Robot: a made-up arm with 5 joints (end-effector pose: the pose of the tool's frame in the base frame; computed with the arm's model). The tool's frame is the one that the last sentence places.
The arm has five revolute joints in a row. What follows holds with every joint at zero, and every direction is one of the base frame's.
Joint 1 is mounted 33.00 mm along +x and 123.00 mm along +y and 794.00 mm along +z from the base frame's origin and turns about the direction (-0.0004, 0.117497, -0.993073), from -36.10 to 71.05 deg.
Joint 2 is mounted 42.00 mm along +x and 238.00 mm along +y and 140.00 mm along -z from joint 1 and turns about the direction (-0.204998, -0.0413, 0.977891), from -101.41 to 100.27 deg.
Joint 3 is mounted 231.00 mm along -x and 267.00 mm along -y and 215.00 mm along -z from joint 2 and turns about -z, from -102.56 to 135.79 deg.
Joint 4 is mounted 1.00 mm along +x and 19.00 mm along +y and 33.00 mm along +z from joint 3 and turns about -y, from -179.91 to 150.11 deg.
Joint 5 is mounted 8.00 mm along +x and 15.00 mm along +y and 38.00 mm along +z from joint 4 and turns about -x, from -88.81 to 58.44 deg.
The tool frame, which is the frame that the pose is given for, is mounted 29.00 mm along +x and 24.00 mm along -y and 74.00 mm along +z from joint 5; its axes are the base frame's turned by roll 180.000, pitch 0.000 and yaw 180.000 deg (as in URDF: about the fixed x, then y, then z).
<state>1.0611 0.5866 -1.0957 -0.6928 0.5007</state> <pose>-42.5 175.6 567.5 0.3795 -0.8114 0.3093 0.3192</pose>
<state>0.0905 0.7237 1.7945 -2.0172 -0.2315</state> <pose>99.4 -101.4 451.4 -0.4033 -0.4382 -0.5005 0.6283</pose>
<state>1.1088 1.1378 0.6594 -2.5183 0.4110</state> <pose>33.9 -98.8 414.8 0.0029 -0.2789 -0.2104 0.9370</pose>
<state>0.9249 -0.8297 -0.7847 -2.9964 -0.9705</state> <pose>-25.3 539.9 411.1 -0.3836 0.1596 -0.4382 0.7971</pose>
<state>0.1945 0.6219 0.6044 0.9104 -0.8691</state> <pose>-20.9 -31.5 583.8 -0.1366 0.8437 0.2881 0.4319</pose>
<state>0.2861 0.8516 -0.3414 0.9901 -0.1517</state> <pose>38.4 -72.0 622.0 -0.4454 0.7893 0.1978 0.3734</pose>
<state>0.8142 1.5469 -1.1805 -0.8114 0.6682</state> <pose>130.0 -34.2 585.8 0.7896 -0.3335 0.5093 0.0769</pose>
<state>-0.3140 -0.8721 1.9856 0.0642 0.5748</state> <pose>-322.3 206.7 550.6 -0.8898 -0.2940 0.0794 0.3399</pose>
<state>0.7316 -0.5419 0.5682 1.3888 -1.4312</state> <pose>-150.3 457.1 521.0 0.2408 0.6890 -0.0380 0.6825</pose>
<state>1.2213 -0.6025 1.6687 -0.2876 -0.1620</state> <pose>-12.3 497.8 574.3 0.9740 -0.1845 0.1221 0.0495</pose>
